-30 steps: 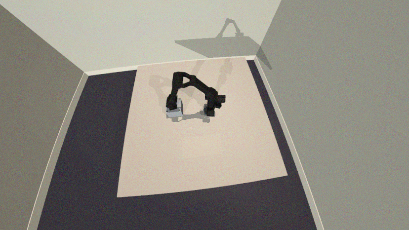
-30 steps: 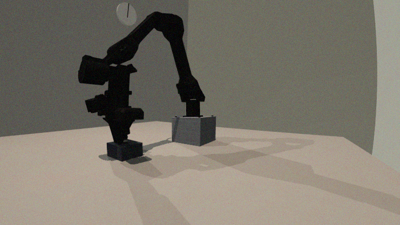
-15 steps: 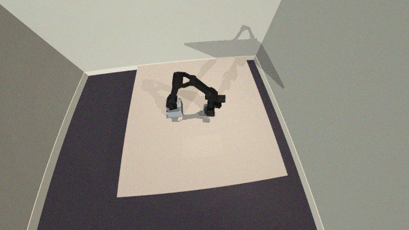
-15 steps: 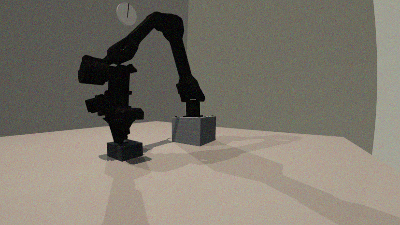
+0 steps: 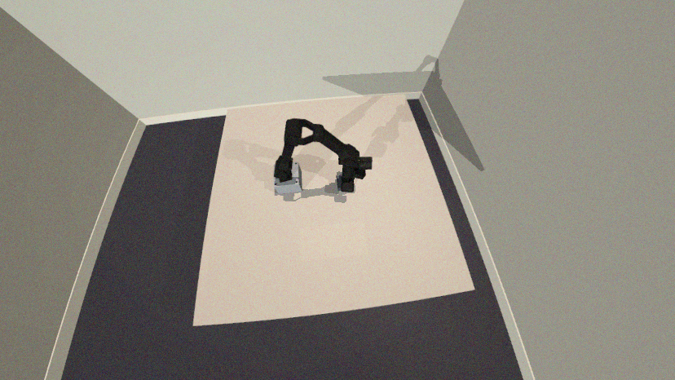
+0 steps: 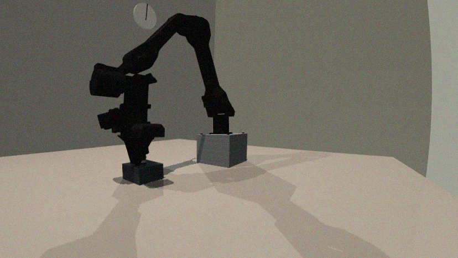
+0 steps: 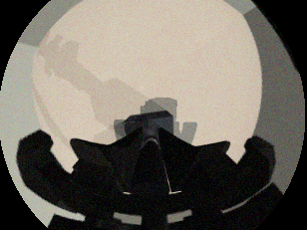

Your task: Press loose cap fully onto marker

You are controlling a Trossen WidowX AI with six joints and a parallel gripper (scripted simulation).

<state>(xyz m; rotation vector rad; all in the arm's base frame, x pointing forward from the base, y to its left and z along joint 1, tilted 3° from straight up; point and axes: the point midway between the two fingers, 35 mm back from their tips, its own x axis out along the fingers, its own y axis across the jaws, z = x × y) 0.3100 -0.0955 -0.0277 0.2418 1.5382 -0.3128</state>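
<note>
Right now the black cap is 50 mm above my gripper tip, 20 mm behind it and 10 mm to the left of it. The rest, counted from my gripper tip: dark holder block 20 mm below, 20 mm behind, 10 mm to the left.
</note>
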